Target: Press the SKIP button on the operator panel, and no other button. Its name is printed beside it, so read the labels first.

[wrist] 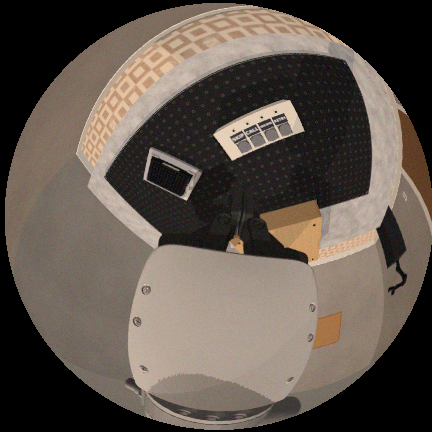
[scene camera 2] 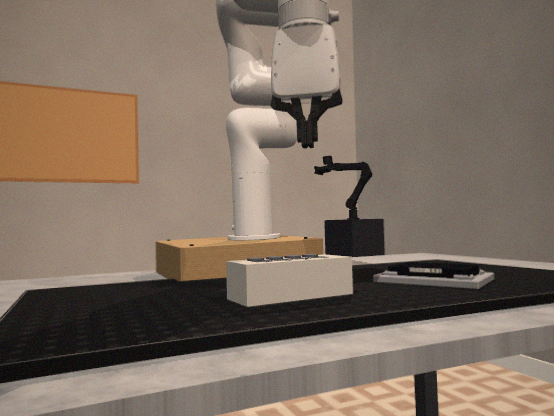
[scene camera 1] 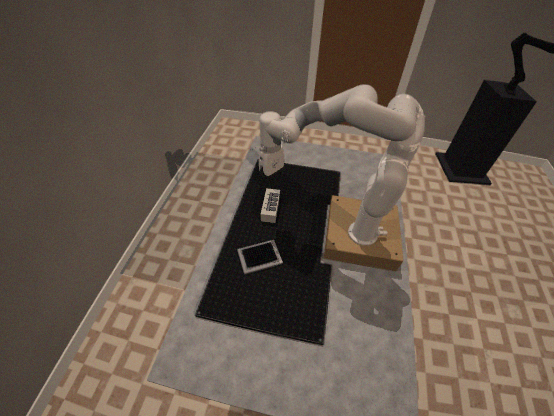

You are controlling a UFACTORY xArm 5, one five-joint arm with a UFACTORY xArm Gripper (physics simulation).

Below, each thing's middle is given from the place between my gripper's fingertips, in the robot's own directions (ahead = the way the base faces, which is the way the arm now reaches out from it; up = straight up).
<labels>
The operator panel (scene camera 2: 250, 283) lies 19 cm below my hand, 4 cm to the right of it and 1 cm ahead of it.
</labels>
